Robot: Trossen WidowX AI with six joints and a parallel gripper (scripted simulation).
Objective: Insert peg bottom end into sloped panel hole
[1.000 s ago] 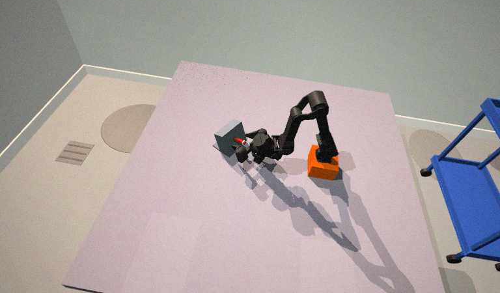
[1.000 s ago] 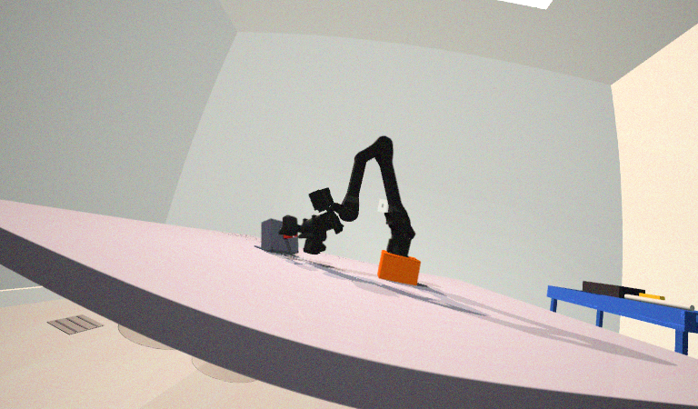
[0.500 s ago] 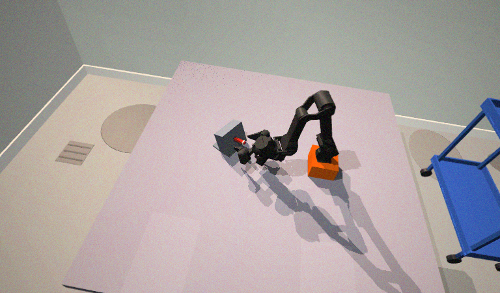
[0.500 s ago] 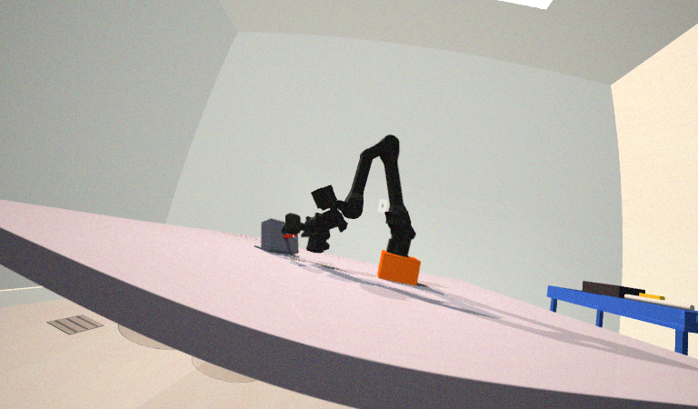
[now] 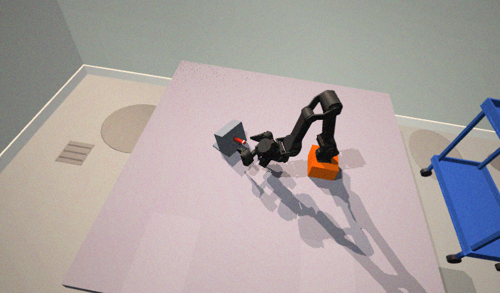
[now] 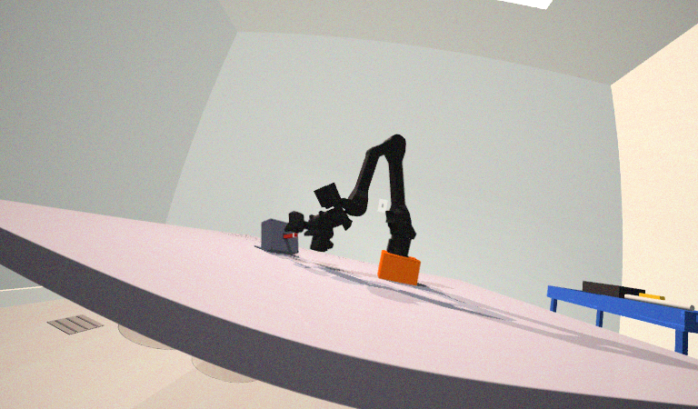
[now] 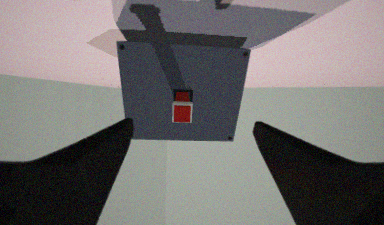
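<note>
Now: the red square peg 1 cm ahead of my gripper tip, 2 cm to the right of it and 1 cm below it. The rest, counted from my gripper tip: sloped panel (6 cm ahead, 6 cm to the right, 3 cm below).
</note>
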